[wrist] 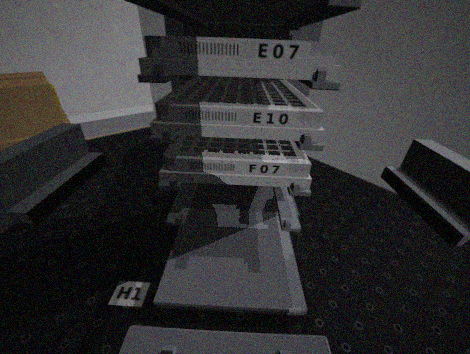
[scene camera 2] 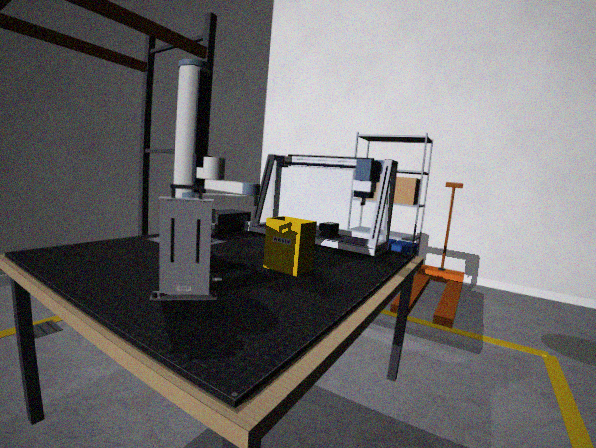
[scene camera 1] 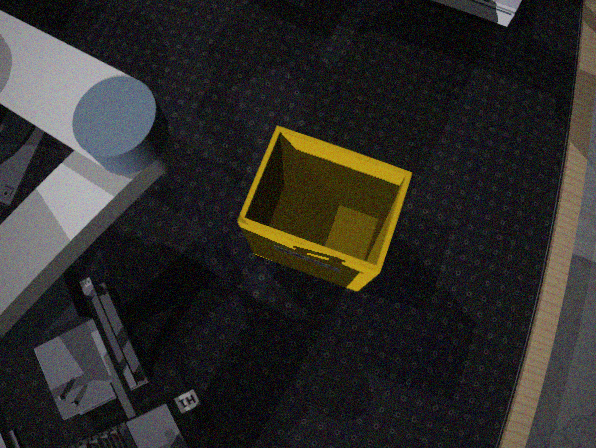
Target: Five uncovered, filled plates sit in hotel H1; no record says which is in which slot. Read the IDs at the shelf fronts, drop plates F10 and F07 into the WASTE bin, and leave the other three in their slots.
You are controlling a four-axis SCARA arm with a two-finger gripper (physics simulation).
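Frame: origin at the arm's base, x right, y up, z back, level; metres.
Seen in the pictures: gripper, fingertip midpoint: (wrist: 243,150).
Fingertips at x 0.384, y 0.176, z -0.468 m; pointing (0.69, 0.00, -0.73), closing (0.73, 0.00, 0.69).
Offsets run from my fingertips to a thing's top centre. "*": to the spot under its first point.
In the wrist view my gripper (wrist: 243,150) is open and empty, a finger at each side, facing hotel H1's front. Three plates show stacked there: E07 {dx +0.044, dy +0.046, dz -0.053 m} (wrist: 220,51) on top, E10 {dx +0.044, dy +0.018, dz -0.053 m} (wrist: 225,119) below it, F07 {dx +0.044, dy -0.010, dz -0.053 m} (wrist: 225,169) lowest. A dark shelf underside crosses the top of the view; F10 does not show. The H1 label {* dx -0.067, dy -0.163, dz -0.078 m} (wrist: 129,294) (scene camera 1: 186,401) lies beside the hotel. In scene camera 2 hotel H1 (scene camera 2: 185,240) is a grey slotted tower that hides the gripper. The yellow WASTE bin {dx -0.358, dy +0.036, dz -0.178 m} (scene camera 1: 345,155) (scene camera 2: 281,255) stands upright, open at the top.
A grey pad with pegs {* dx -0.074, dy -0.104, dz +0.102 m} (scene camera 1: 62,350) (wrist: 225,340) lies in front of the hotel. The arm's white link (scene camera 1: 55,60) (scene camera 2: 225,186) reaches over the table. A gantry machine (scene camera 2: 320,161) stands behind the bin. The wooden table edge (scene camera 1: 555,260) runs along the right in scene camera 1.
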